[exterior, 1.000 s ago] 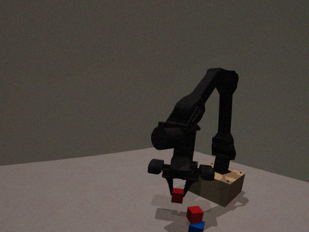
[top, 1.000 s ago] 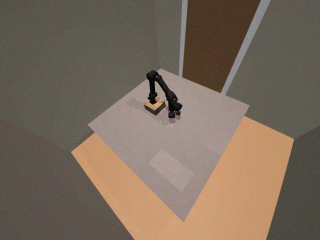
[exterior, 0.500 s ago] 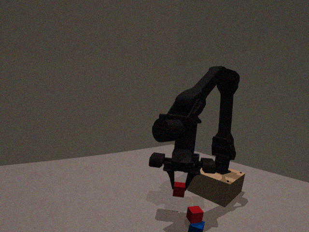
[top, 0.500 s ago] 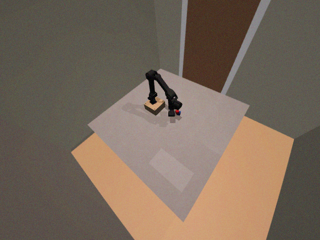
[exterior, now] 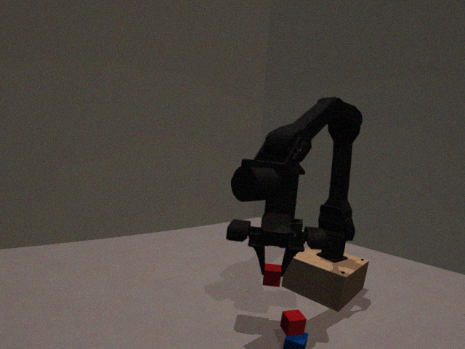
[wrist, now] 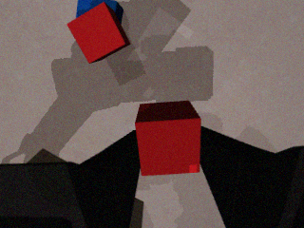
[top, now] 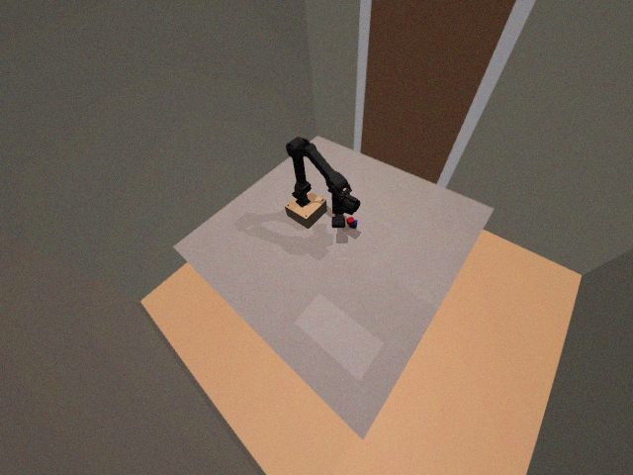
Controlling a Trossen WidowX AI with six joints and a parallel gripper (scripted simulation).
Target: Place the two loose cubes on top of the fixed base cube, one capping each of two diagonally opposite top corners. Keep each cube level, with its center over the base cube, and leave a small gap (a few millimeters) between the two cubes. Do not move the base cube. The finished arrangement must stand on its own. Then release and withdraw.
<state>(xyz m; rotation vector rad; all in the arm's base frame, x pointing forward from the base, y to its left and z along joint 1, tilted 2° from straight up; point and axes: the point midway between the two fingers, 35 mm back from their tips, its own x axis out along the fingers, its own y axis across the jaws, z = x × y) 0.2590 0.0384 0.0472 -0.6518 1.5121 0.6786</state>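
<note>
Right now the blue cube is 1 cm ahead of my gripper tip, 10 cm to the left of it and 9 cm below it.
</note>
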